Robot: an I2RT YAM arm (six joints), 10 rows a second.
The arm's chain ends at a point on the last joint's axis. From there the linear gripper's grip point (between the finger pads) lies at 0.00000 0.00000 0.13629 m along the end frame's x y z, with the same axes.
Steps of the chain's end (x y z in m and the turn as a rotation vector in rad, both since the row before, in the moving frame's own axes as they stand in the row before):
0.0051, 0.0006, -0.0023, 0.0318, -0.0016, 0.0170
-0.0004, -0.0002, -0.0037, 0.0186, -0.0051, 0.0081
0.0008, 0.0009, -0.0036, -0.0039, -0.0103, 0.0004
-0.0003, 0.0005, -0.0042, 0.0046, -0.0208, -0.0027
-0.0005, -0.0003, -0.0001, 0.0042, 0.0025, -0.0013
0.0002, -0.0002, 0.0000, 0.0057, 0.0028, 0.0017
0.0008, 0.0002, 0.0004, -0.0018, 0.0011, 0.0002
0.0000, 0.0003, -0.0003, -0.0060, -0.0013, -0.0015
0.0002, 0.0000, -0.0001, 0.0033, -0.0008, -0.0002
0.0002, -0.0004, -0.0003, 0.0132, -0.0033, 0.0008
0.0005, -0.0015, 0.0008, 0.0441, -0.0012, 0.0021
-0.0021, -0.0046, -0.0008, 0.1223, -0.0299, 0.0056
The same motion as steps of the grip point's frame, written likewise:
0.0049, -0.0037, -0.0024, 0.0318, -0.0016, 0.0170
-0.0011, -0.0027, -0.0037, 0.0186, -0.0051, 0.0081
-0.0006, 0.0014, -0.0036, -0.0039, -0.0103, 0.0004
-0.0031, -0.0001, -0.0042, 0.0046, -0.0208, -0.0027
-0.0002, -0.0009, -0.0001, 0.0042, 0.0025, -0.0013
0.0006, -0.0010, 0.0000, 0.0057, 0.0028, 0.0017
0.0009, 0.0004, 0.0004, -0.0018, 0.0011, 0.0002
-0.0002, 0.0011, -0.0003, -0.0060, -0.0013, -0.0015
0.0001, -0.0004, -0.0001, 0.0033, -0.0008, -0.0002
-0.0002, -0.0022, -0.0003, 0.0132, -0.0033, 0.0008
0.0003, -0.0075, 0.0007, 0.0441, -0.0012, 0.0021
-0.0061, -0.0212, -0.0019, 0.1223, -0.0299, 0.0056

